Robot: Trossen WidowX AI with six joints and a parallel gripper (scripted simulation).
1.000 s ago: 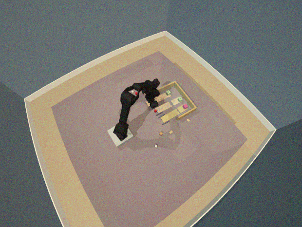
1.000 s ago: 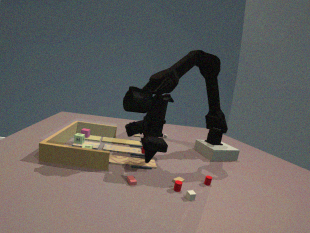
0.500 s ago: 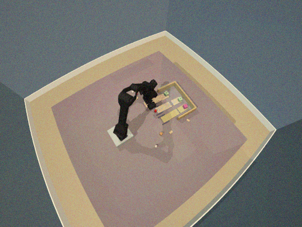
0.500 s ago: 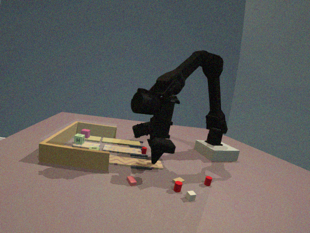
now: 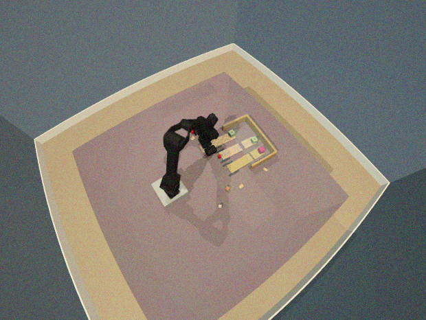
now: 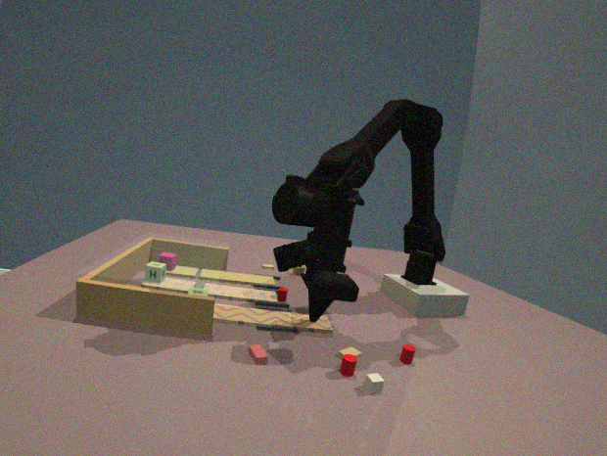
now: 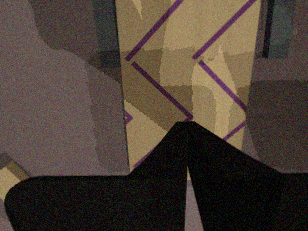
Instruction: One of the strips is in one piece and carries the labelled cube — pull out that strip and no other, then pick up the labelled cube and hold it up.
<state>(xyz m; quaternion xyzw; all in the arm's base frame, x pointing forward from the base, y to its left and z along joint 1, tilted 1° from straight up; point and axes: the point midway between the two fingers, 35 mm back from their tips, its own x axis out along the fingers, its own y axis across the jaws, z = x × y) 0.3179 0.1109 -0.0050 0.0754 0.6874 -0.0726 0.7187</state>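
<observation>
Now: gripper tip 110 mm short of the pink block and 90 mm to the right of it.
</observation>
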